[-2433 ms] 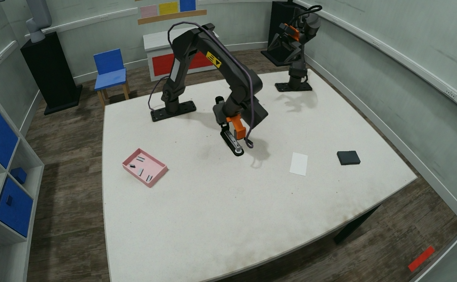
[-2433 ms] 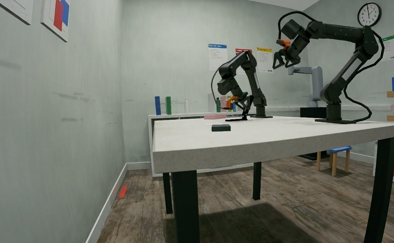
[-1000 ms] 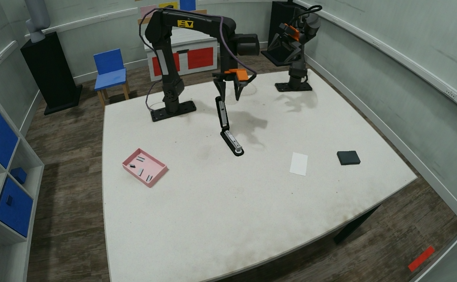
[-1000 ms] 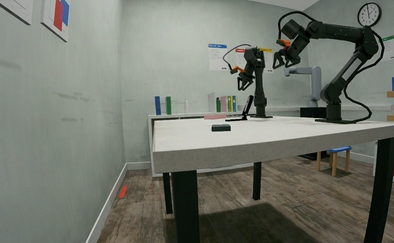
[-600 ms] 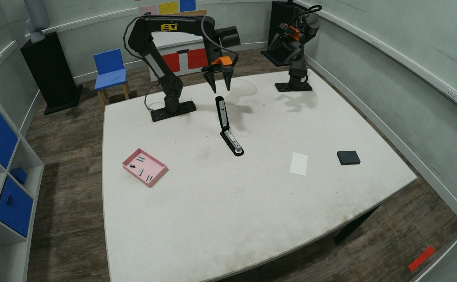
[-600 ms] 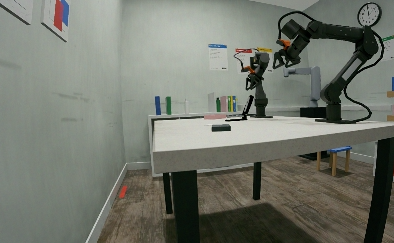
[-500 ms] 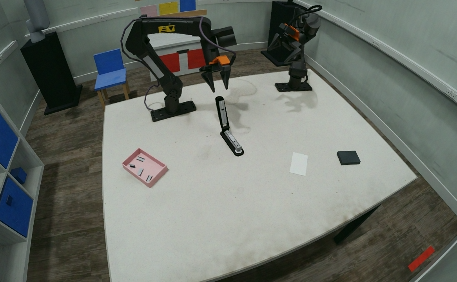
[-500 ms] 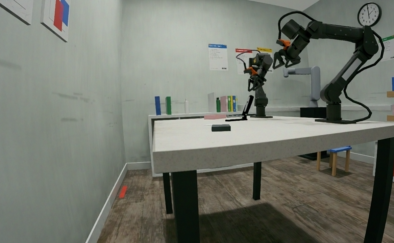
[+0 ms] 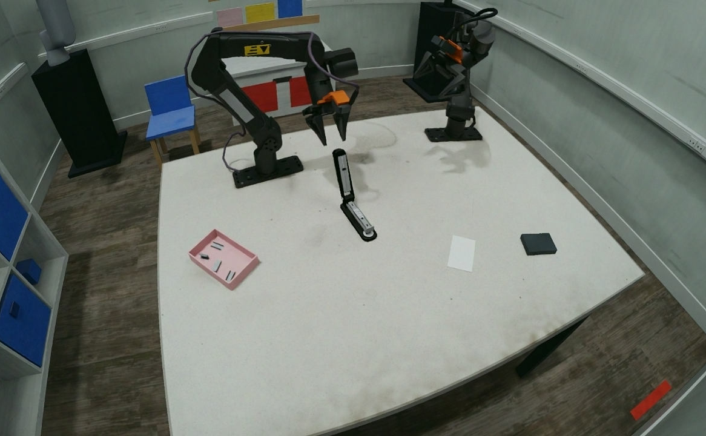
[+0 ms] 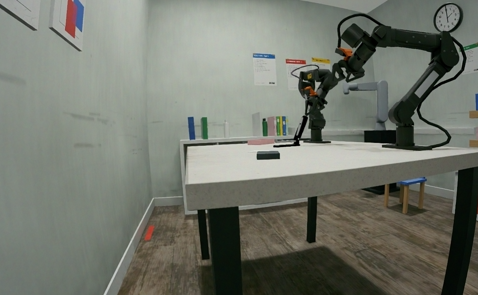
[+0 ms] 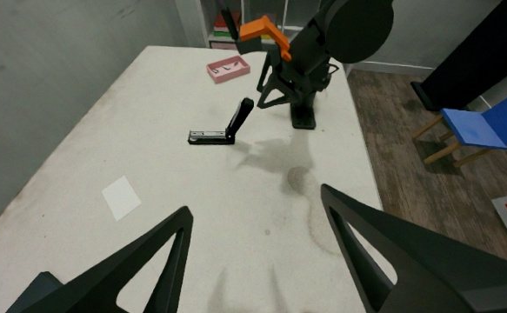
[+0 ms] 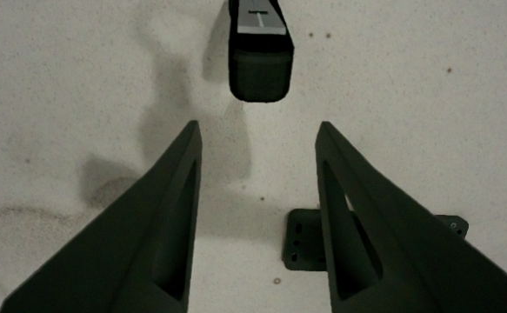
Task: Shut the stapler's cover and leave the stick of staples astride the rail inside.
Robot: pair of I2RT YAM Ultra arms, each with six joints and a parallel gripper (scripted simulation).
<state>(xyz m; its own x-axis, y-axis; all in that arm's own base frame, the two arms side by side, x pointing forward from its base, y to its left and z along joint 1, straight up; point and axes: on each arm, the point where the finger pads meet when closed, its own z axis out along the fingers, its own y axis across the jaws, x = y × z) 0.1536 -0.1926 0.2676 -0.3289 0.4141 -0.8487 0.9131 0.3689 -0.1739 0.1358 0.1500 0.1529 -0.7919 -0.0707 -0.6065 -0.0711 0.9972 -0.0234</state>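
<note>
The stapler cover is 70 mm below my right hand and 50 mm ahead of it. Round my right hand: stapler: 100 mm below, 90 mm ahead, 10 mm to the left; pink tray: 320 mm to the right, 150 mm ahead, 140 mm below; white sheet: 320 mm ahead, 200 mm to the left, 150 mm below.
</note>
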